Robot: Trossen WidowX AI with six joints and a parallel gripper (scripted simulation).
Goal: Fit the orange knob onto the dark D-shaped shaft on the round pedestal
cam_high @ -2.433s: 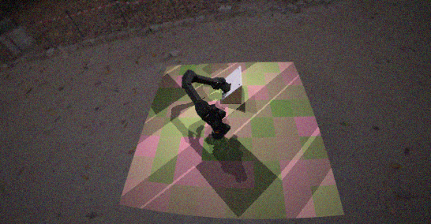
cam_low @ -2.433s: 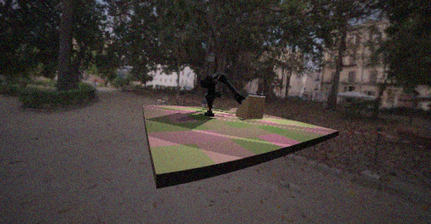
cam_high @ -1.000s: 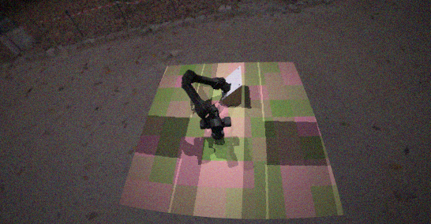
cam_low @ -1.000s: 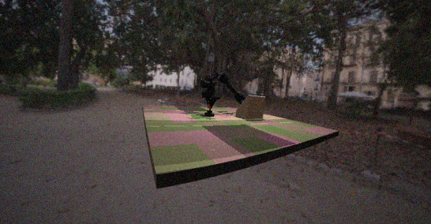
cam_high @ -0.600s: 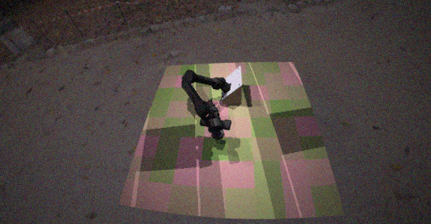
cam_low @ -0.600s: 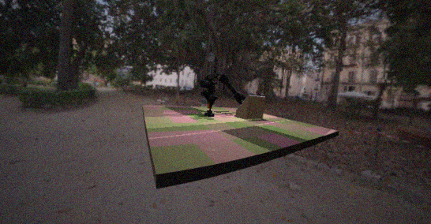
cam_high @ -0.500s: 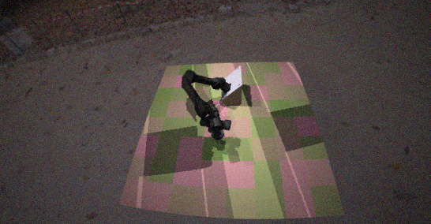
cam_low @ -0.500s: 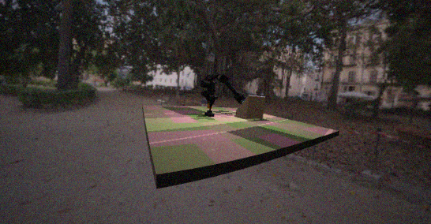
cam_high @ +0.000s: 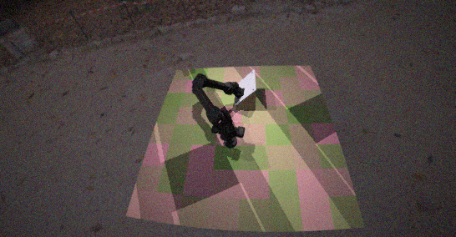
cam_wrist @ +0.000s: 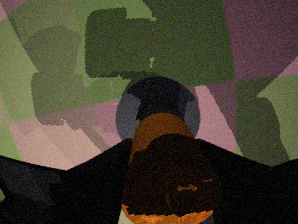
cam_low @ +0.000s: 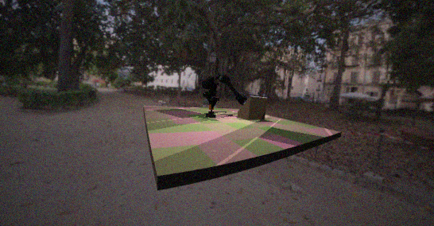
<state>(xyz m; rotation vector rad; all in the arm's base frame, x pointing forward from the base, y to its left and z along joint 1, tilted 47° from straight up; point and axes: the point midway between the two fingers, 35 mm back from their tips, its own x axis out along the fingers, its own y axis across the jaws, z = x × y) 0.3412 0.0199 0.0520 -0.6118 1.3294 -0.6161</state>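
The orange knob lies 20 mm above my gripper tip. The rest, counted from my gripper tip: round dark pedestal: 40 mm below.
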